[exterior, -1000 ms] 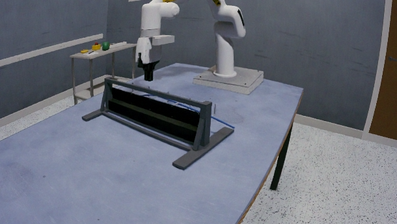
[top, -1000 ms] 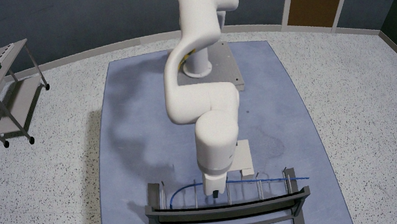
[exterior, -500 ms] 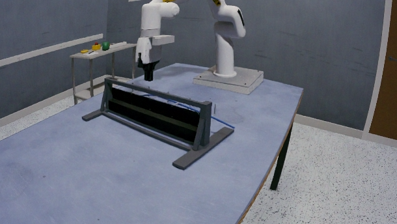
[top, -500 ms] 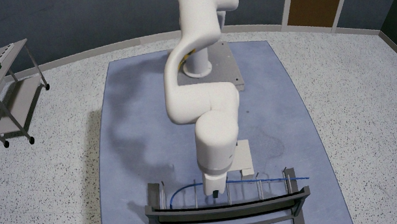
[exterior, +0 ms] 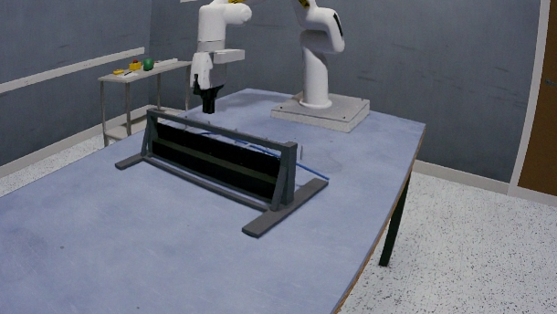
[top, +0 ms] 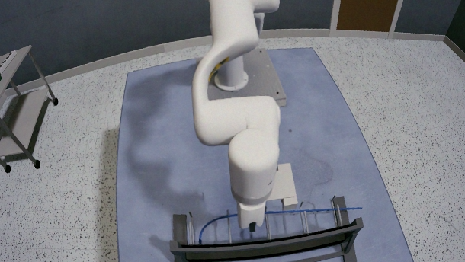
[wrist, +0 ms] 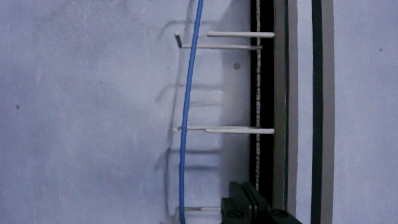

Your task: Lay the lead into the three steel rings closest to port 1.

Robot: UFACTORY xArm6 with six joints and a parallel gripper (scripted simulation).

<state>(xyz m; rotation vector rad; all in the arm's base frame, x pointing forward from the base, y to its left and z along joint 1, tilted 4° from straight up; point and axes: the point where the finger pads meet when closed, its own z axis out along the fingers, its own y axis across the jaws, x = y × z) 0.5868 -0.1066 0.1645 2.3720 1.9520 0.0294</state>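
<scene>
The rack lies 7 cm ahead of my hand, 4 cm to the left of it and 10 cm below it.
</scene>
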